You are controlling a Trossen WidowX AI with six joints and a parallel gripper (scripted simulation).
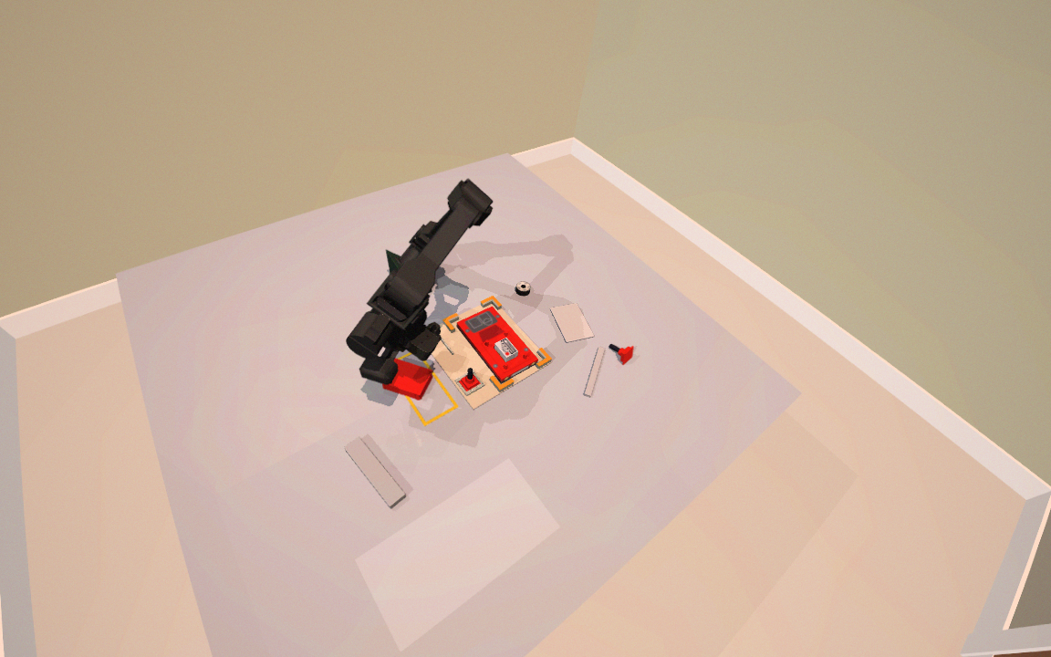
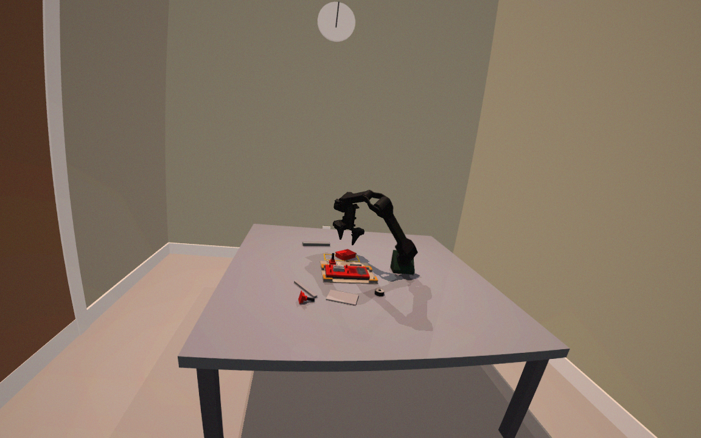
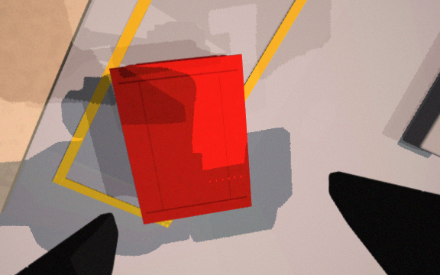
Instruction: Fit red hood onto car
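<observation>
Right now the red hood is 6 cm below my gripper tip and 1 cm to the left of it. Round my gripper tip: grey engine block (24 cm to the left, 8 cm ahead, 6 cm below); then long grey block (15 cm to the right, 14 cm ahead, 7 cm below); then grey holder (12 cm to the left, 10 cm ahead, 4 cm below).
</observation>
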